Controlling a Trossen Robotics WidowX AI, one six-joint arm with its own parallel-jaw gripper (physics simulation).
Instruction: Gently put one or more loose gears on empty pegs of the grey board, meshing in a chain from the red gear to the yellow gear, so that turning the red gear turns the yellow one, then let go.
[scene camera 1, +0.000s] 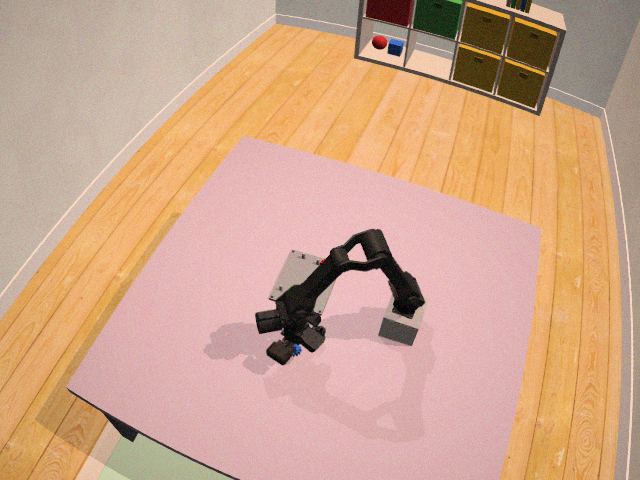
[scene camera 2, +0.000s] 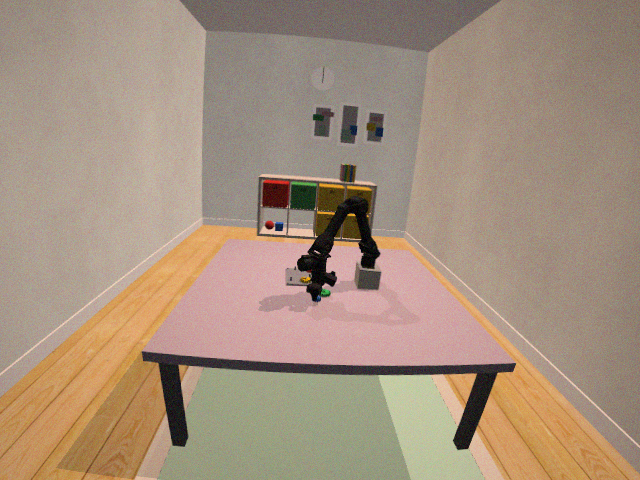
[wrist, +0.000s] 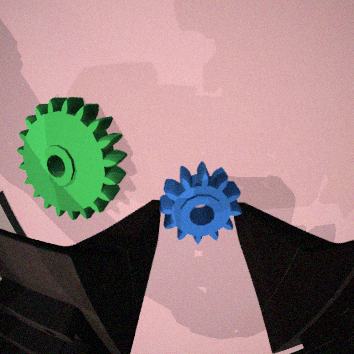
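Where they show: gripper, fingertip midpoint: (scene camera 1: 293, 349) (scene camera 2: 315, 299) (wrist: 198, 208); arm's base, origin of the base link: (scene camera 1: 405, 306) (scene camera 2: 367, 265).
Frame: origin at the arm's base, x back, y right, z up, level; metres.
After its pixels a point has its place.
Observation:
A small blue gear (scene camera 1: 296, 350) (scene camera 2: 317, 299) @[z -0.093, x -0.249, y -0.227 m] (wrist: 200, 230) @[z -0.089, x -0.262, y -0.208 m] is between my gripper's (scene camera 1: 296, 344) (scene camera 2: 321, 287) (wrist: 198, 208) @[z -0.104, x -0.259, y -0.209 m] two fingertips, which touch its teeth on both sides; the gripper is shut on it, low over the table, hub facing the wrist camera. A larger green gear (scene camera 2: 325, 292) @[z -0.089, x -0.212, y -0.158 m] (wrist: 87, 162) @[z -0.091, x -0.221, y -0.162 m] lies on the table, left of the fingers in the wrist view; the arm hides it in scene camera 1. The grey board (scene camera 1: 291, 273) @[z -0.098, x -0.378, y 0.043 m] (scene camera 2: 291, 282) @[z -0.098, x -0.377, y -0.054 m] has several upright pegs. A yellow gear (scene camera 2: 306, 279) @[z -0.083, x -0.304, y -0.037 m] and a partly hidden red gear (scene camera 1: 323, 261) are on it; the arm covers part of the board.
The arm's grey base block (scene camera 1: 397, 328) @[z -0.035, x 0.001, y -0.057 m] (scene camera 2: 367, 277) @[z -0.041, x -0.005, y -0.057 m] stands right of the board. The pink table (scene camera 1: 392, 206) @[z -0.106, x -0.180, y 0.483 m] (scene camera 2: 232, 330) @[z -0.106, x -0.561, y -0.505 m] carries everything; its front edge shows in scene camera 2. A shelf unit (scene camera 1: 552, 67) (scene camera 2: 259, 206) stands on the floor far behind.

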